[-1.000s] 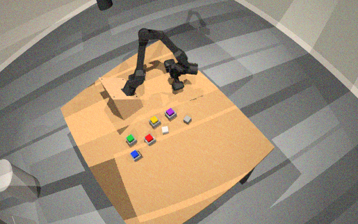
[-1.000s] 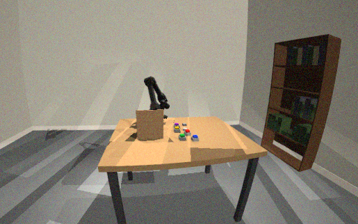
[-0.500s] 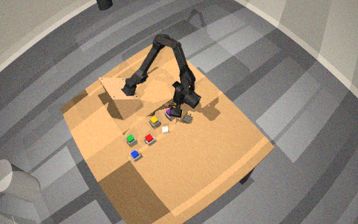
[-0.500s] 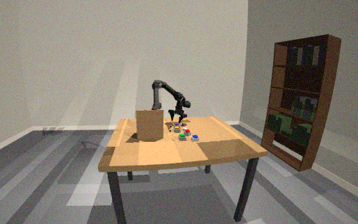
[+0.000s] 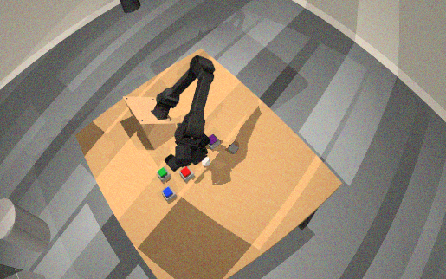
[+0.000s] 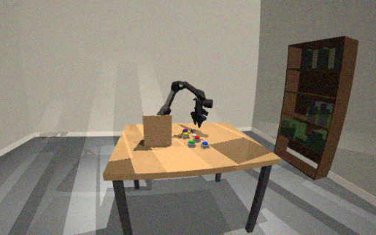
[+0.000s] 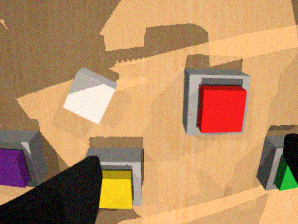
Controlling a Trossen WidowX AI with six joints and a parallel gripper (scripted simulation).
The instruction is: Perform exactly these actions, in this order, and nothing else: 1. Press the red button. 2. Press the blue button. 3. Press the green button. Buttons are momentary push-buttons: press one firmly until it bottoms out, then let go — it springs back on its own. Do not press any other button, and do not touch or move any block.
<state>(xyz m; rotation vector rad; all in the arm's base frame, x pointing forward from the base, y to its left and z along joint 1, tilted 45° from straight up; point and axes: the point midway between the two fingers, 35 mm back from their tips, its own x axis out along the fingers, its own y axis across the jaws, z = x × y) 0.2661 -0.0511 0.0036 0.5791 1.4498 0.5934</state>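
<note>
Now: gripper tip 1 cm past the red button, 3 cm to the left of it and 8 cm above it. Also, from my gripper tip: green button: 8 cm behind, 11 cm to the right, 8 cm below; then blue button: 1 cm ahead, 15 cm to the right, 8 cm below; then yellow button: 7 cm behind, 6 cm to the left, 8 cm below.
</note>
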